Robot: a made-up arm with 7 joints.
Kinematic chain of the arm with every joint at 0, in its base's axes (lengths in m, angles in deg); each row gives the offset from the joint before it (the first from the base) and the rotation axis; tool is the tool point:
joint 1: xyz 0 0 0.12 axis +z
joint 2: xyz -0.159 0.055 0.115 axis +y
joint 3: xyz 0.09 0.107 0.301 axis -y
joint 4: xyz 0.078 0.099 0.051 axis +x
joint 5: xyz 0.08 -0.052 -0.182 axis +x
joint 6: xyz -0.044 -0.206 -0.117 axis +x
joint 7: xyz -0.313 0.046 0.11 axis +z
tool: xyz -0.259 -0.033 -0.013
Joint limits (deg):
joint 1: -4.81..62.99
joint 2: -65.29..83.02
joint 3: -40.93..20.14
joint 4: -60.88..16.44
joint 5: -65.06..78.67
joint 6: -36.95..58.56
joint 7: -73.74..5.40
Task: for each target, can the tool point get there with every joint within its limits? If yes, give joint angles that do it. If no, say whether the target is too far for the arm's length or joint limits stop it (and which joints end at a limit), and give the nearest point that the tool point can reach.
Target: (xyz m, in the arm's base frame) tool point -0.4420 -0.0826 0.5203
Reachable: yes | joints 18.44 8.39 3.60 -46.86 -18.60 -2.39 -40.24
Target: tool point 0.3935 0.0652 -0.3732
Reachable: no: joint limits stop it (at a limit: joint 1, joint 2, joint 3, joint 6, joint 7) | nearest point 0.0167 0.1718 -0.0443 | short by 0.511 m
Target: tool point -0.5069 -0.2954 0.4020
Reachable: yes | joints 41.16 -16.98 -10.24 -9.51 8.16 15.24 -35.24
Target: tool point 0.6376 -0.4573 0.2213
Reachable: no: joint limits stop it (at a limit: joint 1, joint 2, joint 3, joint 4, joint 6, joint 7) | nearest point 0.5583 -0.2034 0.4447 | short by 0.347 m
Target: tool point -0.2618 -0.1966 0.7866
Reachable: yes | joints 33.24 20.54 -36.32 -11.97 29.44 46.37 -24.88
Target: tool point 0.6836 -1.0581 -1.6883
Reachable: no: too far | nearest point -0.1022 -0.4565 -0.0807 | short by 1.888 m
